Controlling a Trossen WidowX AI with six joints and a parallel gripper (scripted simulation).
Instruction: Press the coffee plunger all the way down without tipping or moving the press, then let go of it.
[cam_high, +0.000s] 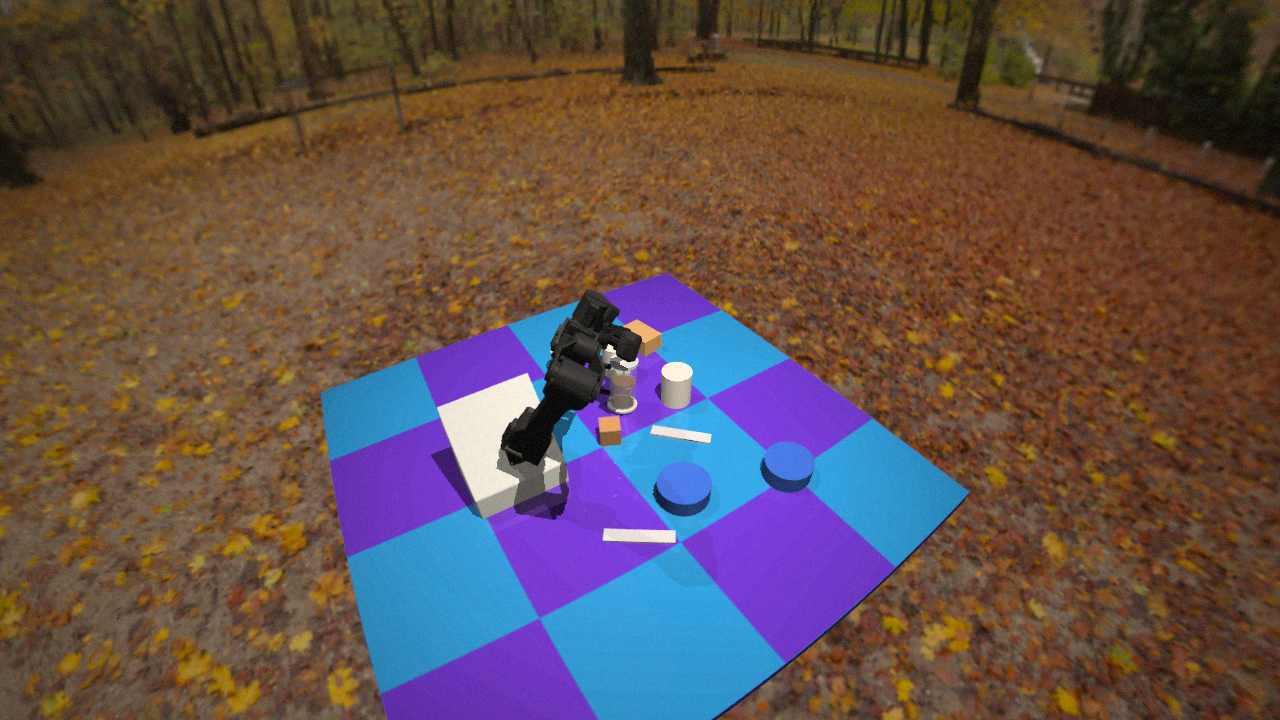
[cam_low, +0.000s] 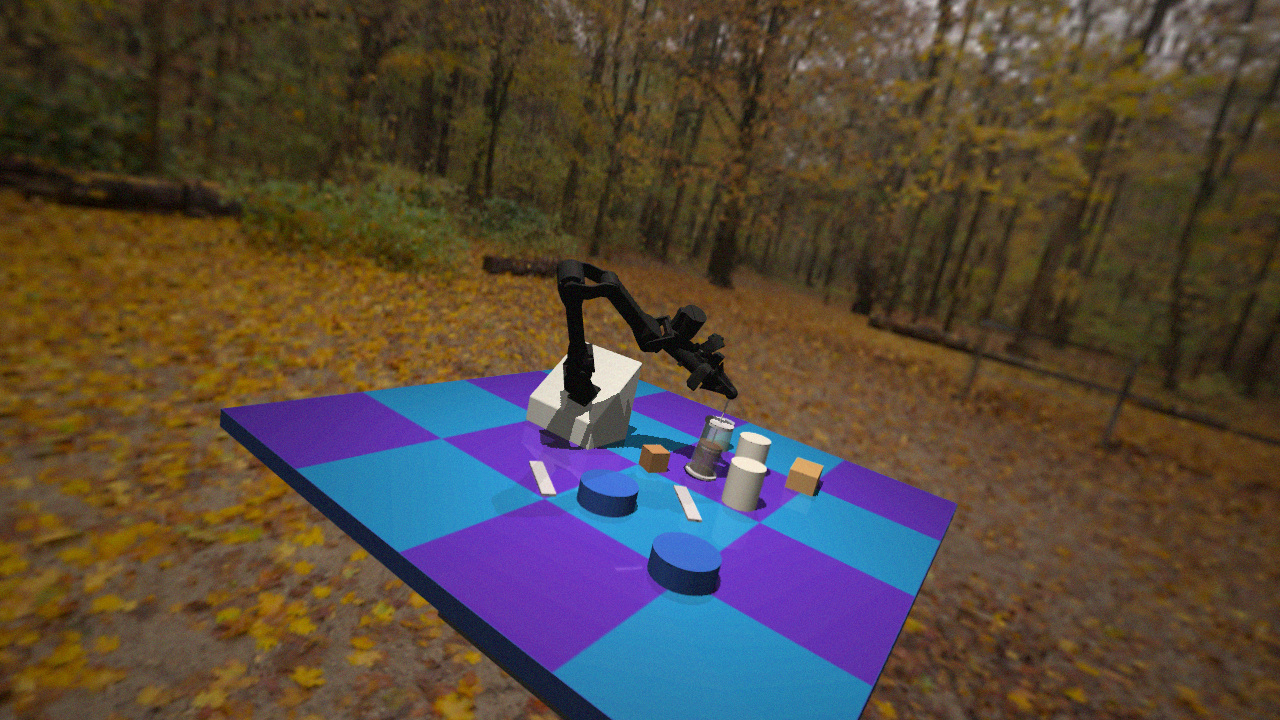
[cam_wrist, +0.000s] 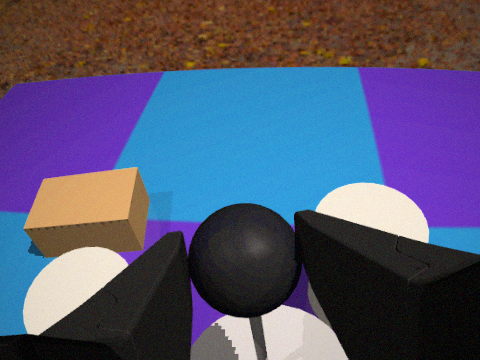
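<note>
The coffee press lies 3 cm behind my gripper tip and 11 cm below it. From my gripper tip the other things lie so: orange block (15 cm ahead, 20 cm to the left, 19 cm below); then orange cube (11 cm behind, 10 cm to the right, 19 cm below).
</note>
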